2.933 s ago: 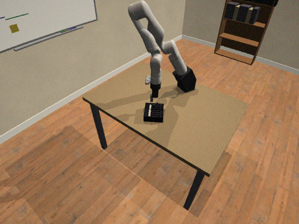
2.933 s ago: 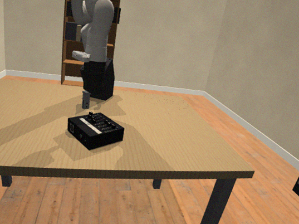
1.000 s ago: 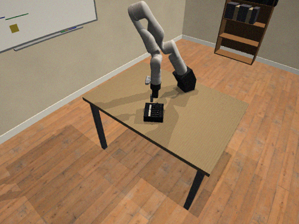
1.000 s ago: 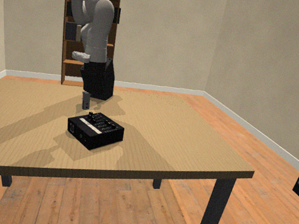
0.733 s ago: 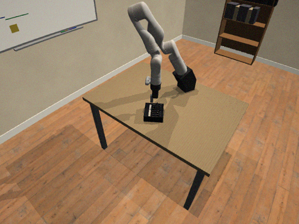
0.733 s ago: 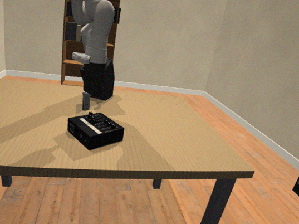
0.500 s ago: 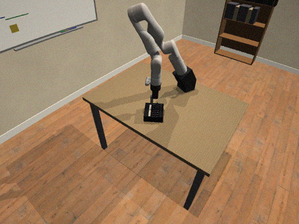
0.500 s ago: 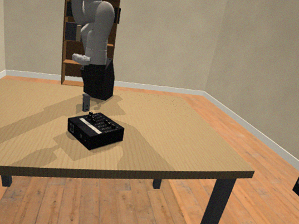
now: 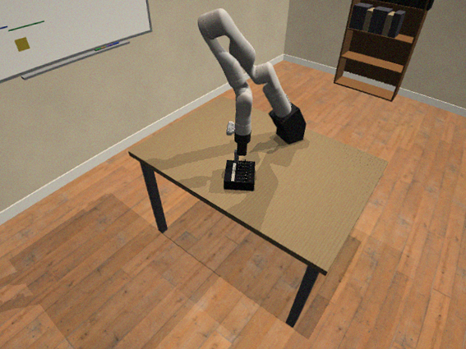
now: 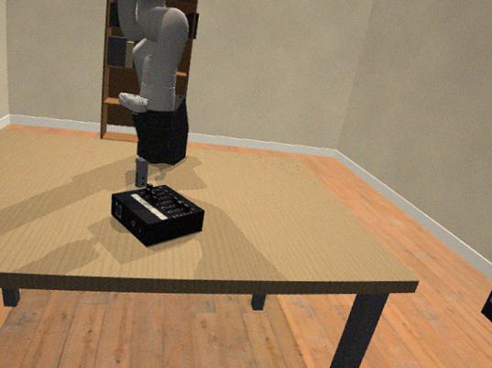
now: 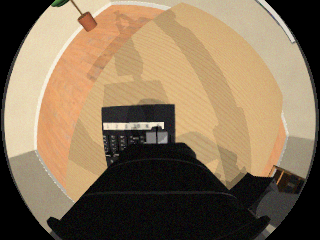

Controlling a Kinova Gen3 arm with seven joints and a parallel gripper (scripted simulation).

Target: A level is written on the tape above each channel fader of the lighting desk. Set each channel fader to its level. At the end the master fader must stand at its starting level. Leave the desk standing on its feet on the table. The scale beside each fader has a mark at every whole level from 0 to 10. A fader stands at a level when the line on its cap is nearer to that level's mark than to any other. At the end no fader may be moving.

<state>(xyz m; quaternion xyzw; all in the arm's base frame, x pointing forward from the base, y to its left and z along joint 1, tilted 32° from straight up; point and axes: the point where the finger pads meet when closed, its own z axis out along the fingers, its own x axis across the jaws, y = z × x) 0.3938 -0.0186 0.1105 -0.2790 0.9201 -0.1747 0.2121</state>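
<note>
The fader lies 30 mm below my hand, 20 mm to the left of it and 10 mm behind it.
</note>
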